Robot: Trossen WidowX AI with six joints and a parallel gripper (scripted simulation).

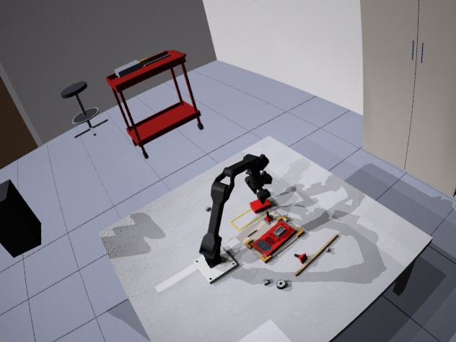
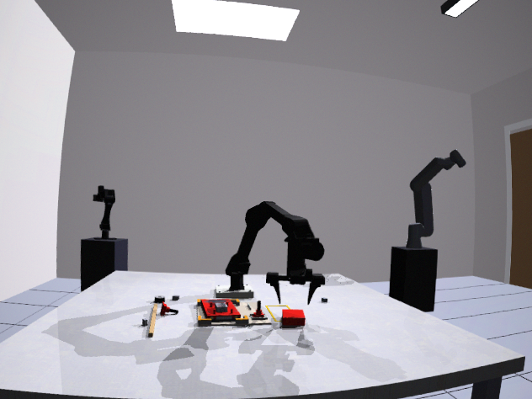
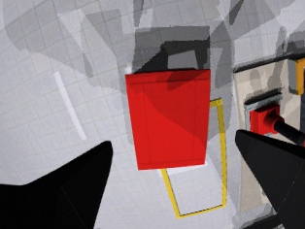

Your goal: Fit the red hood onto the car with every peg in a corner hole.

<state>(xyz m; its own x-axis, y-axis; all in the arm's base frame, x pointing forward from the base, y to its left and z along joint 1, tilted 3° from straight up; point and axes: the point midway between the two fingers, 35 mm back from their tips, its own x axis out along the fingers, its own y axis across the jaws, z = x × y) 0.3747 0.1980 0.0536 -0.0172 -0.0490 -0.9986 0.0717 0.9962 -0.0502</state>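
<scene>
Now: gripper tip 40 mm above the red hood. From my gripper tip the other things lie so: jig 220 mm to the right, 60 mm behind, 40 mm below; then wooden stick 450 mm to the right, 50 mm below, 40 mm ahead.
</scene>
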